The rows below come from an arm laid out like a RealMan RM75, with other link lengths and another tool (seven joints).
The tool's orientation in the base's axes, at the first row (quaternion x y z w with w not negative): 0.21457 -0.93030 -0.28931 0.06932
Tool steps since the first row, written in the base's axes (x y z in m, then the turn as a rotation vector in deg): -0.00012 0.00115 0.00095 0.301 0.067 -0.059; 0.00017 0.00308 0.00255 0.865 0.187 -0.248; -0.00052 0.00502 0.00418 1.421 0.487 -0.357; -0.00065 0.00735 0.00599 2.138 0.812 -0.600; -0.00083 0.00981 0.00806 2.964 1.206 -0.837; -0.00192 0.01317 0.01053 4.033 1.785 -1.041; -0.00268 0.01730 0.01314 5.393 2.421 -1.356
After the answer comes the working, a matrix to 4 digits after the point.
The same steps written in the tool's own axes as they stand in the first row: -0.00039 0.00143 -0.00017 -0.300 -0.092 0.006; -0.00149 0.00367 -0.00058 -0.860 -0.313 0.080; -0.00172 0.00628 -0.00076 -1.492 -0.352 0.182; -0.00262 0.00908 -0.00103 -2.280 -0.507 0.366; -0.00353 0.01214 -0.00143 -3.196 -0.647 0.552; -0.00401 0.01642 -0.00148 -4.412 -0.718 0.744; -0.00513 0.02124 -0.00134 -5.915 -0.914 0.982
The tool's axes in the first row as the columns of a matrix, in the base's axes (rounded; the answer above uses it unrounded):
-0.8983 -0.3591 -0.2531
-0.4393 0.7405 0.5085
0.0048 0.5680 -0.8230

